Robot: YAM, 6 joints.
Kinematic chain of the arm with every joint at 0, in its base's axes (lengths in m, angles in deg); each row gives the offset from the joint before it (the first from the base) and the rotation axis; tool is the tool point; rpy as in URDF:
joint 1: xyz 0 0 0.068 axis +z
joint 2: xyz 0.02 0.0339 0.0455 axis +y
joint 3: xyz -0.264 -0.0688 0 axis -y
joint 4: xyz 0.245 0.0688 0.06 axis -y
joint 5: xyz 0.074 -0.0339 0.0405 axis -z
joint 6: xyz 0.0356 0 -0.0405 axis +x
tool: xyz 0 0 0 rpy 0 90 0
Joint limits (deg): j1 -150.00..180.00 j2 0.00..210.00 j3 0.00..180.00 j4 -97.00..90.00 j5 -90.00..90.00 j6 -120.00..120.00
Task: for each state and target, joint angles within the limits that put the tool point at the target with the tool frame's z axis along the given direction. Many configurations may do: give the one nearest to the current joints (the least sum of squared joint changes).
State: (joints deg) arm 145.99 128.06 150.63 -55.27 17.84 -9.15
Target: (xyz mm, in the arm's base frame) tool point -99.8 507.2 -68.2 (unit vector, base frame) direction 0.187 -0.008 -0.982
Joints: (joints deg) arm 101.85 177.80 144.83 -59.73 10.45 -9.15
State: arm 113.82 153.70 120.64 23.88 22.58 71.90
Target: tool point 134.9 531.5 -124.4 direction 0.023 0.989 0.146
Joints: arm 74.88 193.82 130.78 71.68 -13.64 71.90
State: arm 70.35 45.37 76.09 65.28 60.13 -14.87
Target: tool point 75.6 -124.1 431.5 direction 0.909 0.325 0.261
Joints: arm 107.68 0.11 54.92 27.85 74.74 -14.87
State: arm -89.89 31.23 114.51 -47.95 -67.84 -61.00
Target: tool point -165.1 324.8 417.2 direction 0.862 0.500 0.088
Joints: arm -57.47 7.42 121.32 -49.36 -84.41 -61.00
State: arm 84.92 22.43 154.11 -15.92 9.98 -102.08
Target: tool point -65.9 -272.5 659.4 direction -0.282 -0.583 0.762
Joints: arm 77.49 62.58 164.45 27.72 -8.57 -102.08
